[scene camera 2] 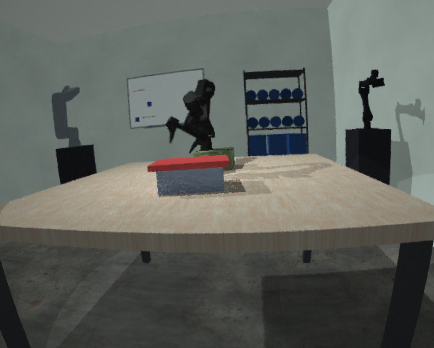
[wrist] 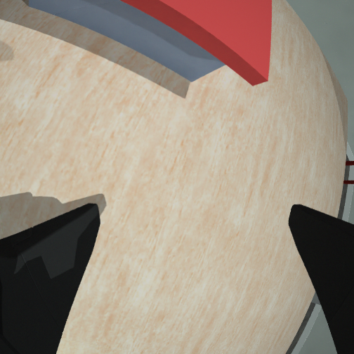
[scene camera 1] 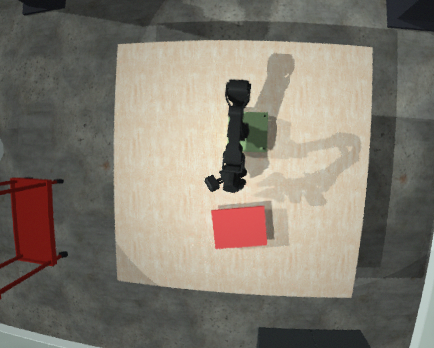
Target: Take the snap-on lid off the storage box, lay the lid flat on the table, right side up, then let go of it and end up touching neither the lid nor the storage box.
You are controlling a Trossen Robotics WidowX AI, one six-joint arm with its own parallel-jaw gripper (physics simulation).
The pictures show: the gripper, a red lid and a blue-grey storage box.
